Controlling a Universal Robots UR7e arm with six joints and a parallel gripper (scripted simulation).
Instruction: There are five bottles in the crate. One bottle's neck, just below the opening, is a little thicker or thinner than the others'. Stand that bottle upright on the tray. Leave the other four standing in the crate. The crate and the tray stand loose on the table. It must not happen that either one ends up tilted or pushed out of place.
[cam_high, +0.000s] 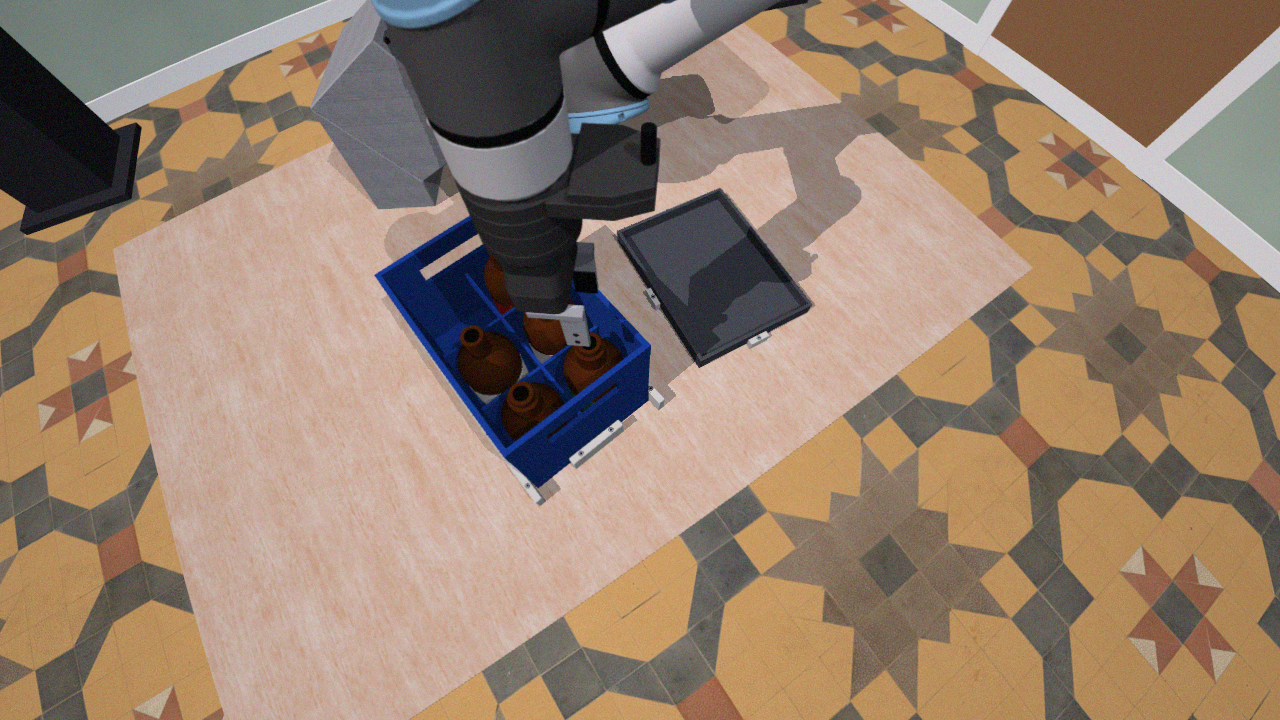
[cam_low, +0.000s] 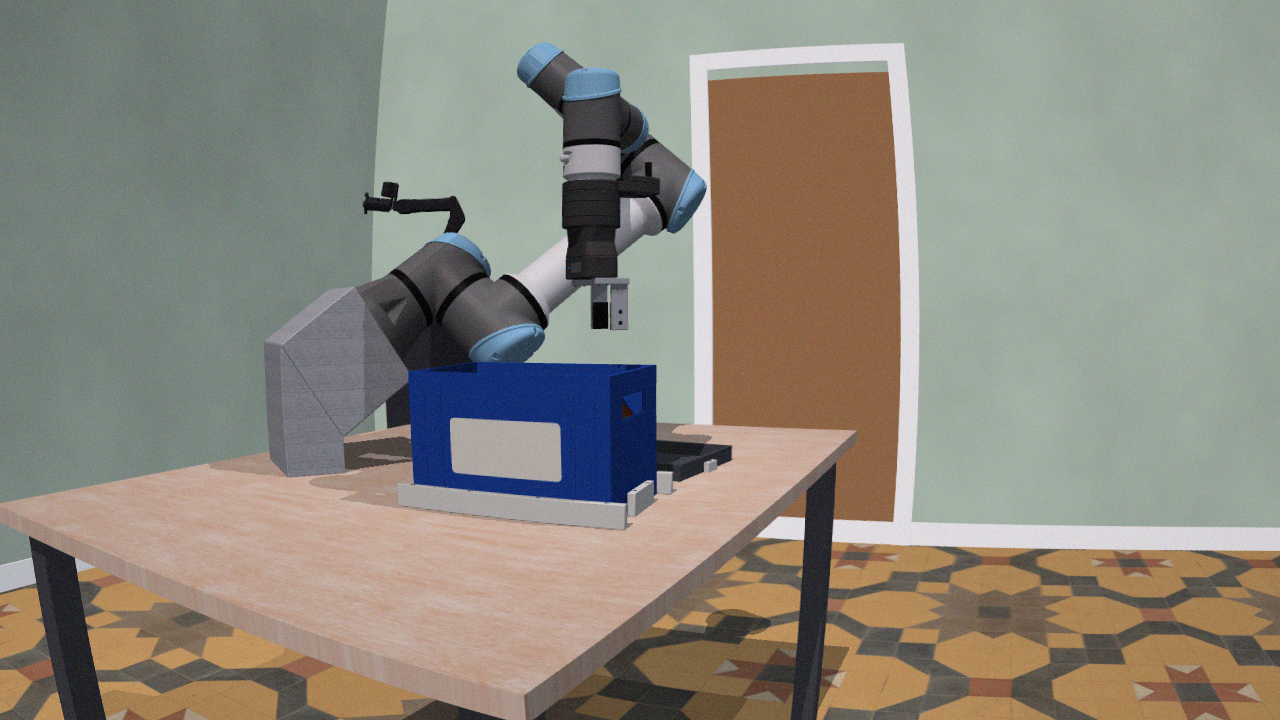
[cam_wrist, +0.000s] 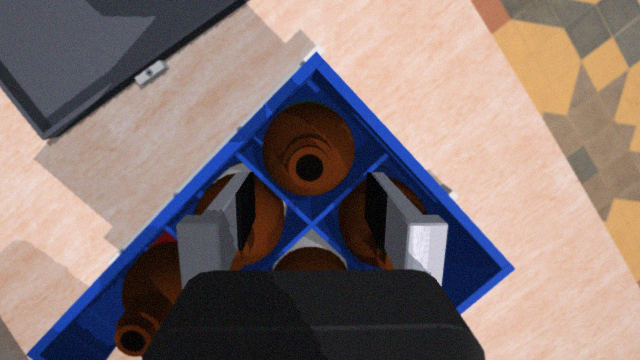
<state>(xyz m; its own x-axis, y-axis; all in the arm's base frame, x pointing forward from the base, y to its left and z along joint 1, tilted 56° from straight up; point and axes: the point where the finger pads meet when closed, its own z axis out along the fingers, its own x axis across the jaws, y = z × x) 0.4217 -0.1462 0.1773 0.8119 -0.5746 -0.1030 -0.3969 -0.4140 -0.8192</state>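
Right now my hand is 160 mm past the glass bottle, 60 mm to the left of it and 150 mm above it. The rest, counted from my hand: dark tray: 120 mm behind, 220 mm to the left, 230 mm below; blue crate: 70 mm behind, 70 mm to the right, 160 mm below.
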